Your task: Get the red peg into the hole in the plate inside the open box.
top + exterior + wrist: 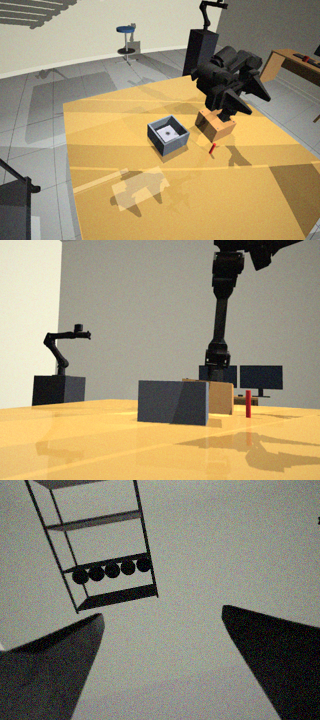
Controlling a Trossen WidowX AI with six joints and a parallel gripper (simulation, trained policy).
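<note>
Now: the red peg 140 mm behind my gripper tip, 130 mm to the right of it and 430 mm below it. Also, from my gripper tip: grey box 30 mm ahead, 310 mm to the right, 450 mm below; plate 30 mm ahead, 310 mm to the right, 430 mm below.
</note>
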